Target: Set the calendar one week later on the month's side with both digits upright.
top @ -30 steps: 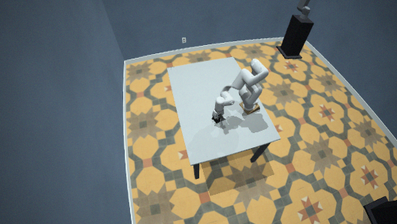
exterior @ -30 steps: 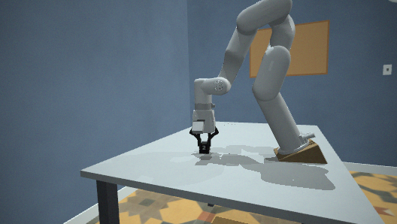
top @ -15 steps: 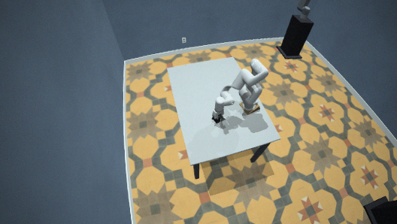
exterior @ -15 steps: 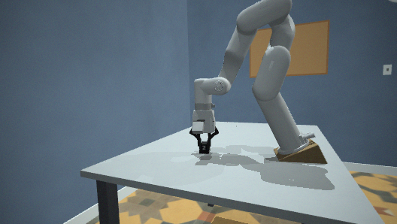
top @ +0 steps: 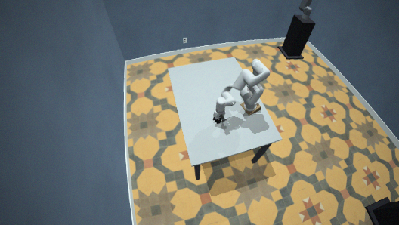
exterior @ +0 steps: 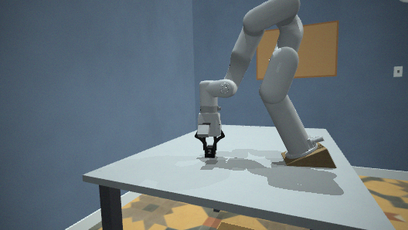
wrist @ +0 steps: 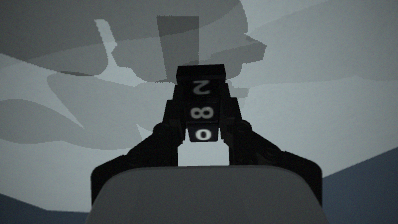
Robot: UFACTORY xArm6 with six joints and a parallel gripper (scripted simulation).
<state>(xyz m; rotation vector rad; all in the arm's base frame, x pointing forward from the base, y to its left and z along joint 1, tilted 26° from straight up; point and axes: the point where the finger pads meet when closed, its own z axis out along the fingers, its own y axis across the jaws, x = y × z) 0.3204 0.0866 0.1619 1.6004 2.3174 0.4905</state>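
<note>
The black calendar tray lies 3 cm below my hand, 2 cm to the right of it and 1 cm ahead of it.
</note>
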